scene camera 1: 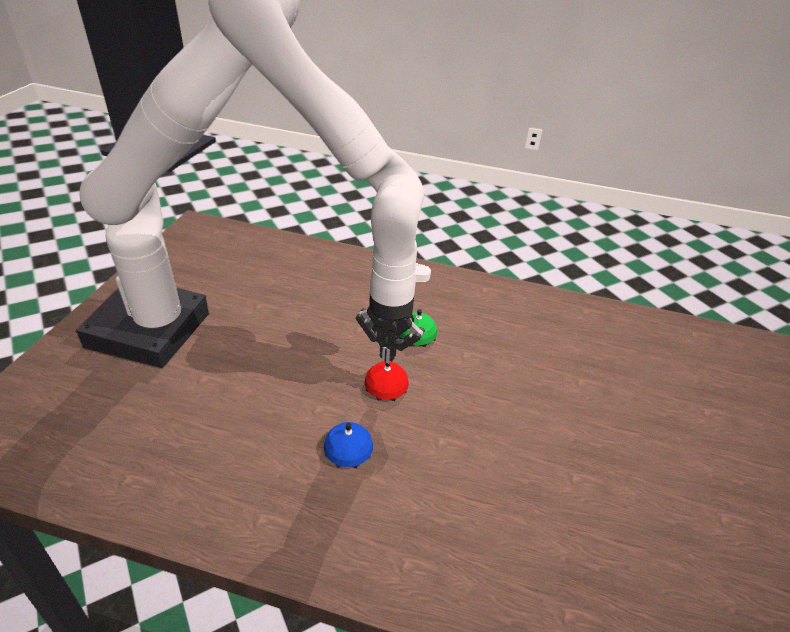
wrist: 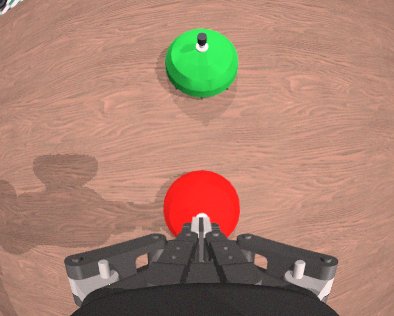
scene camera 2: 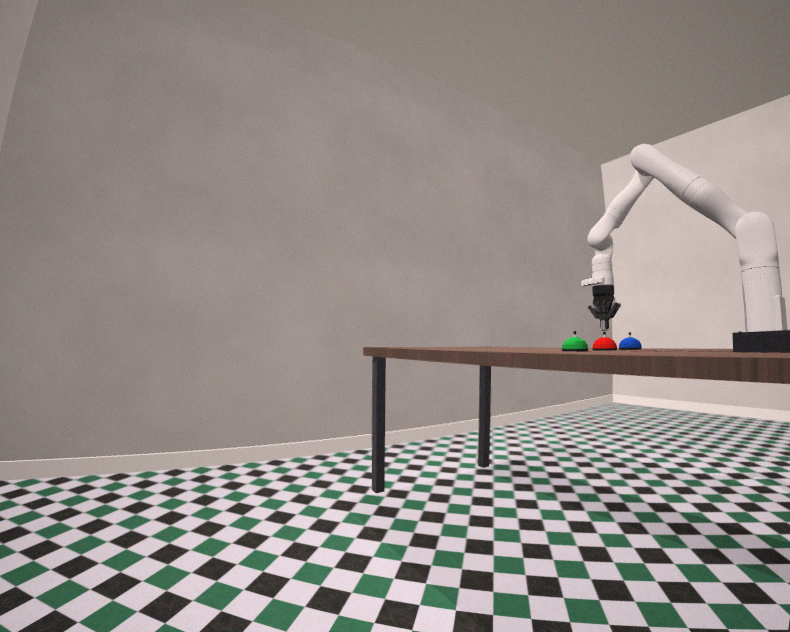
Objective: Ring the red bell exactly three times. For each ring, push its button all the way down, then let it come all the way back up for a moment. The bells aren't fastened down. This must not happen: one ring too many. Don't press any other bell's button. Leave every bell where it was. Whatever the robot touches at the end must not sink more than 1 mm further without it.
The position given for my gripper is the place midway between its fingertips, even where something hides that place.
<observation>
In view: my gripper [scene camera 1: 387,359], a red bell [scene camera 1: 389,381] and a green bell [wrist: 195,68].
The red bell is seen too in the wrist view [wrist: 199,193]. My gripper shows as well in the wrist view [wrist: 200,228] and in scene camera 2 [scene camera 2: 604,330].
</observation>
